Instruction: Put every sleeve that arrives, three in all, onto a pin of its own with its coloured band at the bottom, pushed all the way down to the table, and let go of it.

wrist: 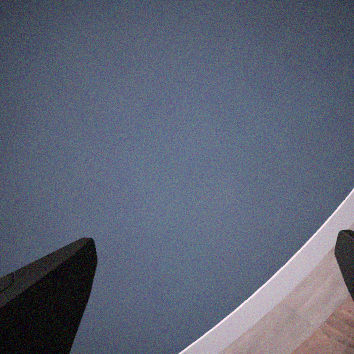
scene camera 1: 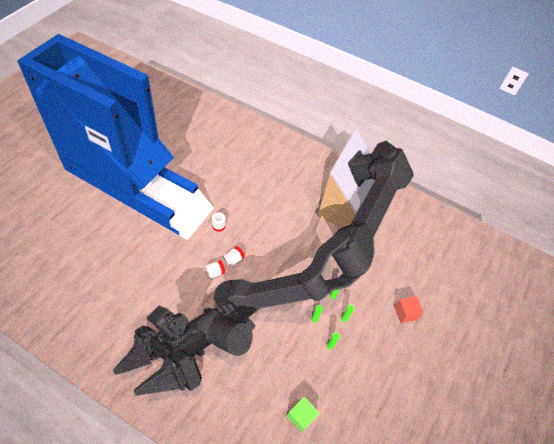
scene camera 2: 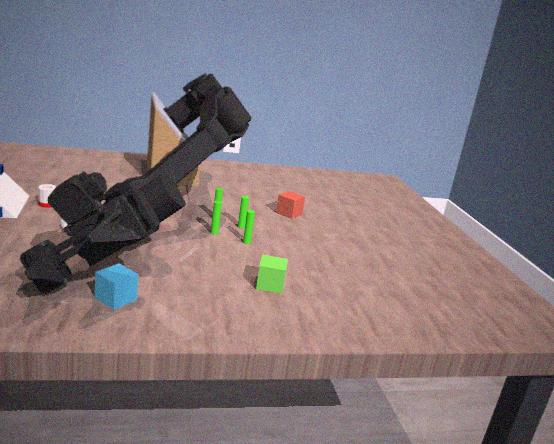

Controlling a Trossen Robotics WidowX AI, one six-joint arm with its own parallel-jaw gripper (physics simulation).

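Observation:
One white sleeve (scene camera 1: pixel 218 221) (scene camera 2: pixel 46 195) stands upright by the chute's lip, its red band at the bottom. Two more sleeves lie on their sides close together: one sleeve (scene camera 1: pixel 233 257) has its band towards the upper right, the other sleeve (scene camera 1: pixel 214 270) has its band to the right. Four bare green pins stand on the table: a pin (scene camera 1: pixel 317 313), a pin (scene camera 1: pixel 335 294), a pin (scene camera 1: pixel 348 313) and a pin (scene camera 1: pixel 333 341). My gripper (scene camera 1: pixel 125 383) (wrist: pixel 221 249) is open and empty, away from the sleeves, on the far side from the chute. The arm partly hides the lying sleeves in scene camera 2.
A blue dispenser (scene camera 1: pixel 75 130) with a white chute (scene camera 1: pixel 187 207) stands at the left. A tilted panel (scene camera 1: pixel 347 162) (scene camera 2: pixel 162 140) stands behind the arm. A red cube (scene camera 1: pixel 409 309) (scene camera 2: pixel 290 204), green cube (scene camera 1: pixel 303 414) (scene camera 2: pixel 272 274) and blue cube (scene camera 2: pixel 116 287) rest on the table.

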